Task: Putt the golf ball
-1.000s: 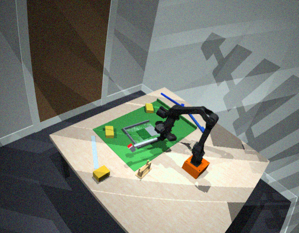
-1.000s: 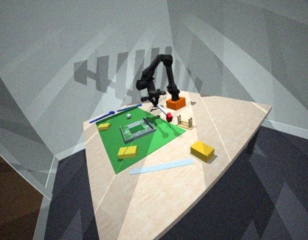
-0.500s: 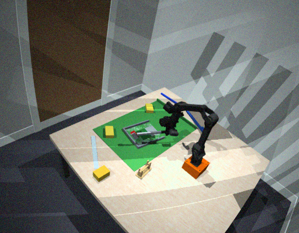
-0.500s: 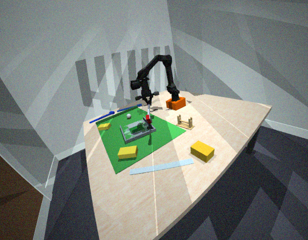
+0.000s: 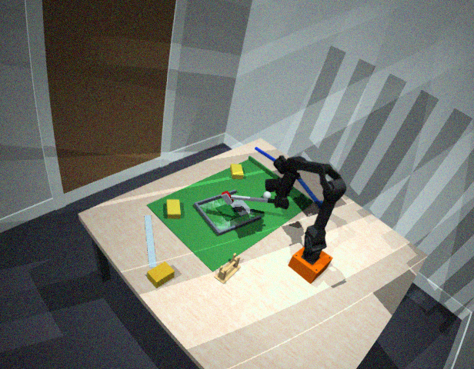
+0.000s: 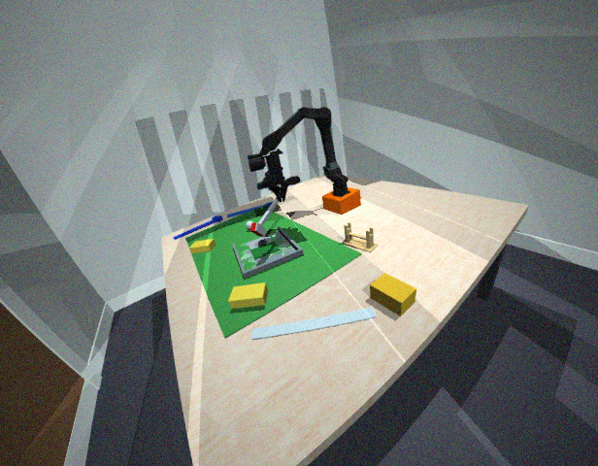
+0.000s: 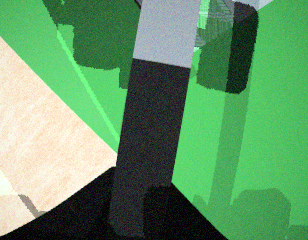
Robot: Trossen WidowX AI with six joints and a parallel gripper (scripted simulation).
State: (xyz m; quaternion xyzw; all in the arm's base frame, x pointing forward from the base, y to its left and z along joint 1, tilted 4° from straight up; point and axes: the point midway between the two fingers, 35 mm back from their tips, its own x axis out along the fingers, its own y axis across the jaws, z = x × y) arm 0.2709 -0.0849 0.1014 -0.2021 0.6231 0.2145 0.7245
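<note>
The red putter lies 9 cm ahead of my gripper tip, 7 cm to the left of it and 1 cm above it. The rest, counted from my gripper tip: wooden putter stand 37 cm to the left, 9 cm below, 7 cm behind; then white golf ball 13 cm to the right, 13 cm ahead, 10 cm below; then blue putter 46 cm to the right, 33 cm ahead, 11 cm below.
</note>
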